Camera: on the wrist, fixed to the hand. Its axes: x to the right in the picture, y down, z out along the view.
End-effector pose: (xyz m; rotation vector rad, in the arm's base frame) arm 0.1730 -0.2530 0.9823 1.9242 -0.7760 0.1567
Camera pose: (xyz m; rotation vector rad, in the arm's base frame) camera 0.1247 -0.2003 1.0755 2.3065 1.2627 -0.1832
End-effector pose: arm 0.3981 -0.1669 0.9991 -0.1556 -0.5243 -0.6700
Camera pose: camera 0.4694 -0.1131 0.9229 1.0203 -0.2658 -1.9793
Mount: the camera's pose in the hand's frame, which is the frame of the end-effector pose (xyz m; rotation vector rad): -0.0215 0.0845 -0.0787 0.5399 0.4692 -1.5747
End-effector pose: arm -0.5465 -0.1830 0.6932 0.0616 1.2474 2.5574
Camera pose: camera -0.5595 -0.2983 0.7117 -1.0015 1.2378 0.8659
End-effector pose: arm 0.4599 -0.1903 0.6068 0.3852 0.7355 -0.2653
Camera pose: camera 0.4284 -0.0785 0.5893 0.2963 1.3194 -1.9332
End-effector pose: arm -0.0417 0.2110 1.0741 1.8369 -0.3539 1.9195
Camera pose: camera -0.1516 0.1731 1.0574 1.0458 1.4312 1.1181
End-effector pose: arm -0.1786 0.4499 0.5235 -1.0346 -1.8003 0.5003
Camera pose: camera -0.0688 0.4708 0.4873 0.6849 -1.3878 -0.2508
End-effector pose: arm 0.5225 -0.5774 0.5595 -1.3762 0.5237 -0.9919
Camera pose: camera 0.4706 -0.6122 0.4601 -0.8621 -0.6712 -2.5006
